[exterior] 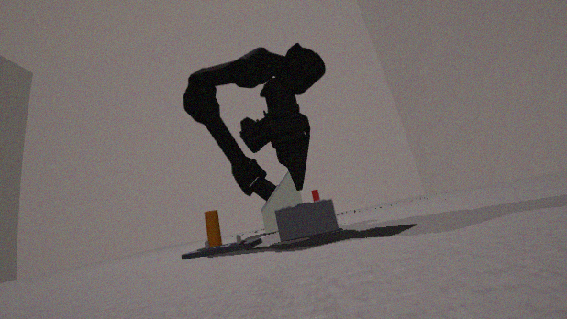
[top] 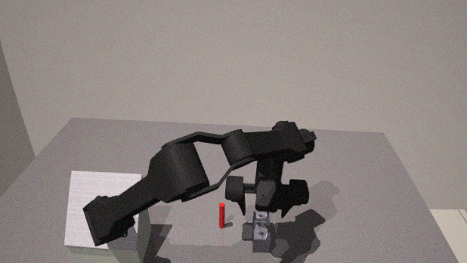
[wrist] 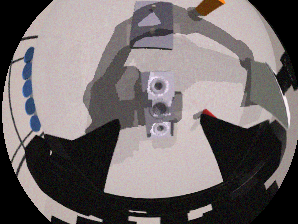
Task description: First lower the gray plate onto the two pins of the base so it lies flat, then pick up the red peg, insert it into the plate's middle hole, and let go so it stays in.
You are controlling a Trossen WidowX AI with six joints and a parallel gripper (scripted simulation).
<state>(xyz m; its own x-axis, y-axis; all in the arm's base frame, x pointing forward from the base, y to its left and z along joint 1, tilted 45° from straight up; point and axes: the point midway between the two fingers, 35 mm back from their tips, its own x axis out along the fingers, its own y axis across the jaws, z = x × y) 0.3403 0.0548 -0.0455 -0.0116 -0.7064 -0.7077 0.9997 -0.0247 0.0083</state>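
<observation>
Right now the gray plate is 40 mm below my gripper tip. Round my gripper tip: dark base (150 mm to the right, 70 mm below, 10 mm behind); red peg (100 mm behind, 40 mm below, 30 mm to the left); small orange block (200 mm to the right, 120 mm behind, 40 mm below).
</observation>
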